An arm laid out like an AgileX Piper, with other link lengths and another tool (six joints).
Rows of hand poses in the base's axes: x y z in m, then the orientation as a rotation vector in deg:
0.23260, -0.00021, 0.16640, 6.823, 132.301, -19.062
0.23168, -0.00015, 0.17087, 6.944, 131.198, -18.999
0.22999, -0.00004, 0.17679, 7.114, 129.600, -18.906
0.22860, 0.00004, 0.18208, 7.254, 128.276, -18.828
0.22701, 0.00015, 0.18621, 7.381, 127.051, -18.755
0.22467, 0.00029, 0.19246, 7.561, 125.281, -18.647
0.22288, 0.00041, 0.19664, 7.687, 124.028, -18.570
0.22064, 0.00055, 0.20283, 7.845, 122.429, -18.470
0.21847, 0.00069, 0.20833, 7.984, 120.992, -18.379
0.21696, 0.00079, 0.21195, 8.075, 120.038, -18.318
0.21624, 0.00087, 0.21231, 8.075, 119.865, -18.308
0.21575, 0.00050, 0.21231, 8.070, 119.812, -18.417
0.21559, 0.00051, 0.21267, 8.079, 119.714, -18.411
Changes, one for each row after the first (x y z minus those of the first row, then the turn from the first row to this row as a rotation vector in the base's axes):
-0.00092, 0.00006, 0.00447, -0.070, -1.102, -0.001
-0.00261, 0.00017, 0.01039, -0.172, -2.699, 0.000
-0.00400, 0.00025, 0.01568, -0.256, -4.022, -0.001
-0.00559, 0.00036, 0.01981, -0.334, -5.246, -0.001
-0.00793, 0.00050, 0.02606, -0.447, -7.015, 0.000
-0.00972, 0.00062, 0.03024, -0.527, -8.267, -0.001
-0.01196, 0.00076, 0.03643, -0.628, -9.864, -0.001
-0.01413, 0.00090, 0.04193, -0.720, -11.300, -0.001
-0.01564, 0.00100, 0.04555, -0.781, -12.253, 0.000
-0.01636, 0.00108, 0.04591, -0.798, -12.425, 0.012
-0.01685, 0.00071, 0.04591, -0.889, -12.461, -0.019
-0.01701, 0.00072, 0.04627, -0.895, -12.559, -0.019

